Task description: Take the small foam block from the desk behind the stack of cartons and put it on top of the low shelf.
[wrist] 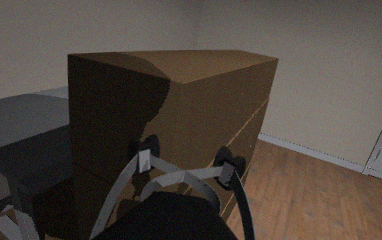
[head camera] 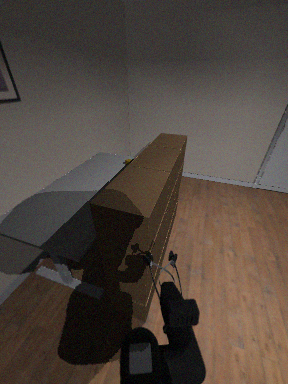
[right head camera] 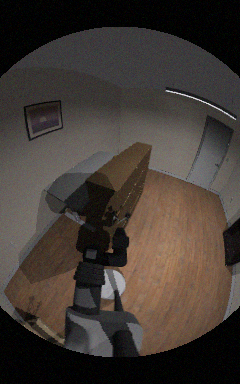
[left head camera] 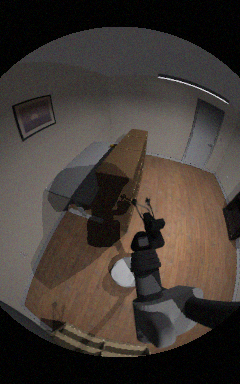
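Where they show: gripper, fingertip midpoint: (wrist: 187,153) (head camera: 159,253) (right head camera: 120,212) (left head camera: 139,198); robot's base, link origin: (right head camera: 108,283) (left head camera: 127,271).
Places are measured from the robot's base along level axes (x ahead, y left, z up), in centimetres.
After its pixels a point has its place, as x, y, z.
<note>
A small yellow block (head camera: 128,161) {194.1, 6.1, 73.2} (left head camera: 113,145) {193.5, 2.6, 72.6}, which looks like the foam block, shows at the far end of the grey desk (head camera: 75,181) {156.1, 57.9, 69.2} (left head camera: 89,156) {164.2, 44.7, 69.2} (wrist: 30,112) {113.7, 66.7, 69.2}, partly hidden by the stack of cartons (head camera: 150,172) {102.1, -10.2, 105.2} (left head camera: 125,151) {101.5, -6.6, 105.2} (right head camera: 131,161) {108.2, -17.4, 105.2} (wrist: 220,100) {81.1, -14.0, 98.0}. I cannot make the block out in the right head camera or wrist views. My gripper (head camera: 161,258) {47.1, -8.3, 100.8} (left head camera: 141,201) {47.1, -8.3, 100.8} (right head camera: 120,218) (wrist: 187,153) {47.1, -8.3, 100.8} is open and empty, near the stack's near end and below its top. Part of the low shelf (left head camera: 125,348) (right head camera: 47,331) shows at the bottom of the side head views.
The desk stands along the left wall, left of the cartons. Wooden floor (head camera: 230,280) {88.2, -88.2, -2.8} lies right of the stack. My round white base (left head camera: 121,273) {-1.0, 7.6, 18.7} (right head camera: 114,285) {-1.1, -7.8, 18.7} is below the arm. A dark cabinet (left head camera: 233,215) {27.9, -264.9, 11.8} (right head camera: 232,245) {17.0, -256.4, 8.2} stands at the right wall.
</note>
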